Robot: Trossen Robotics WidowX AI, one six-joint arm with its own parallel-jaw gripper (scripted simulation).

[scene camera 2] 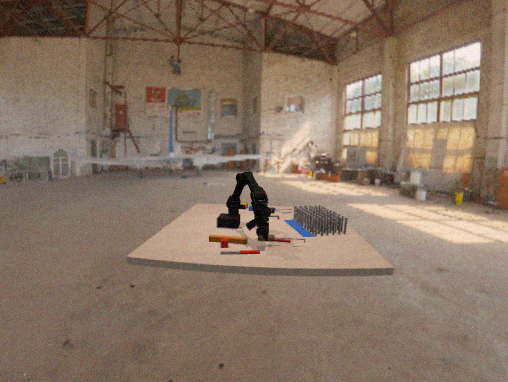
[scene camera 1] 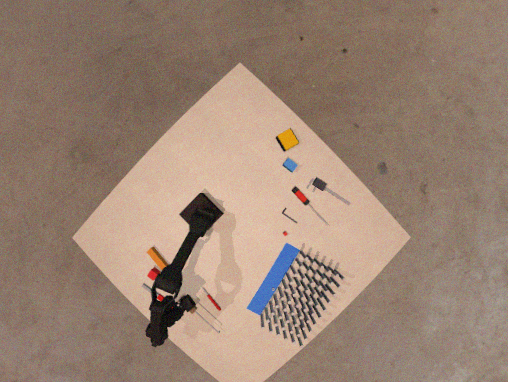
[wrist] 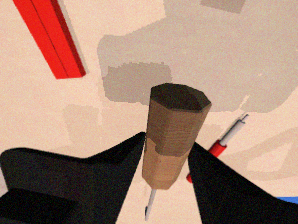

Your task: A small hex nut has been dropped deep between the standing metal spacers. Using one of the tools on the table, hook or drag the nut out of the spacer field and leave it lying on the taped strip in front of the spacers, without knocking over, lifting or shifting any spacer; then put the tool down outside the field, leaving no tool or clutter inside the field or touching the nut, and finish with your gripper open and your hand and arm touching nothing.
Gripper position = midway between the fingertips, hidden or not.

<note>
In view: the gripper (wrist: 166, 140) and a blue taped strip (scene camera 1: 281, 266).
</note>
